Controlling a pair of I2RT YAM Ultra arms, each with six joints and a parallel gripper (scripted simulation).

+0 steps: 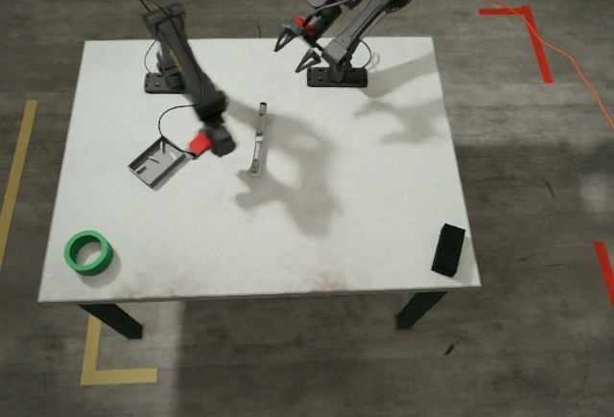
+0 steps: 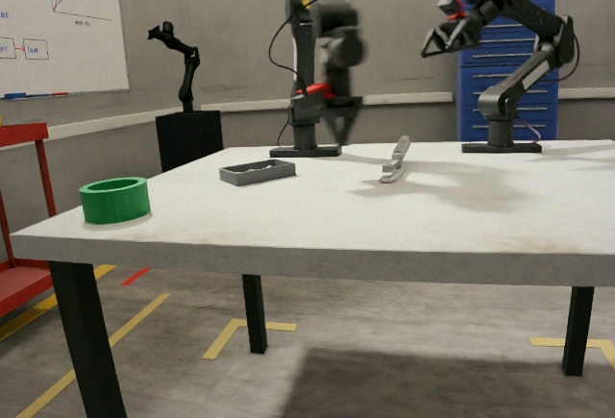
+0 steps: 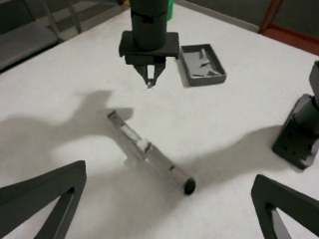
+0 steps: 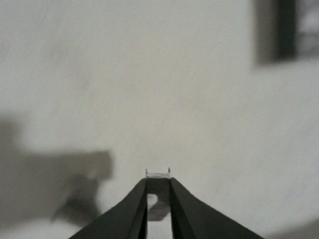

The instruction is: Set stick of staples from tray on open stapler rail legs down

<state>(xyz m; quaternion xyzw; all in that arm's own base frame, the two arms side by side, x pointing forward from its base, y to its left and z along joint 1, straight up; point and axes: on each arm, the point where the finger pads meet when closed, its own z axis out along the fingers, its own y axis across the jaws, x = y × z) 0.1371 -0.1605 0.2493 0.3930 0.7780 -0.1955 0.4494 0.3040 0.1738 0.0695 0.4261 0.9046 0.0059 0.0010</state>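
The stapler is 7 cm behind my right hand, 10 cm to the left of it and 5 cm below it. Also, from my right hand: black box (31 cm ahead, 62 cm to the left, 6 cm below); stick of staples (1 cm below); grey tray (2 cm behind, 20 cm to the right, 7 cm below).
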